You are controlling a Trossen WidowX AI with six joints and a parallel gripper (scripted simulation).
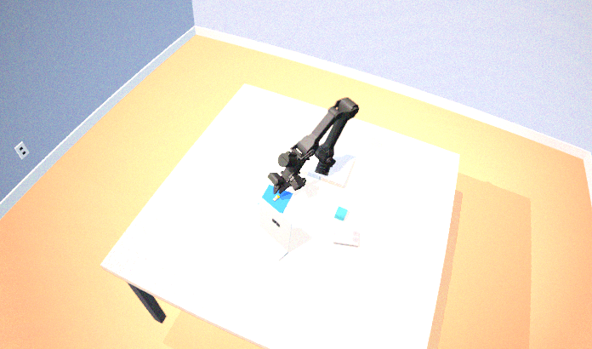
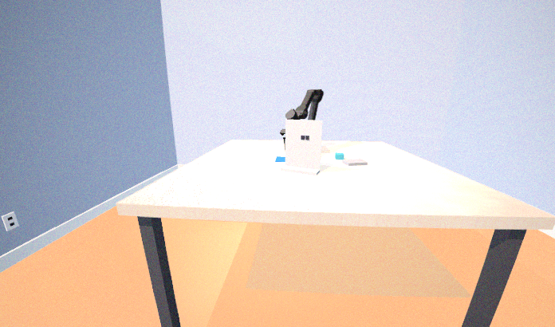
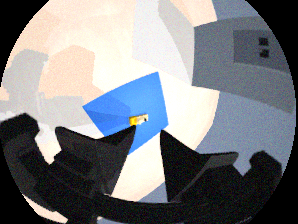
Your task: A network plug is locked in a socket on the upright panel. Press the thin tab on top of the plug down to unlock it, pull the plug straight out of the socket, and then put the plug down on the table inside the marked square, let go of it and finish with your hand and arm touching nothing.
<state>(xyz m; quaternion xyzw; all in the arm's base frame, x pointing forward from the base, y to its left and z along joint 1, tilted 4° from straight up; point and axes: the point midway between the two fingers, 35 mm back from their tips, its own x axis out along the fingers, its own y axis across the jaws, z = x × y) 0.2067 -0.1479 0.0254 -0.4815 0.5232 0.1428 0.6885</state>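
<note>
Now: gripper tip 30 mm above the network plug. Round my gripper tip: cyan cube: 10 mm behind, 300 mm to the left, 20 mm below; white upright panel: 220 mm ahead, 60 mm to the left, 70 mm above; blue marked square: 30 mm below.
</note>
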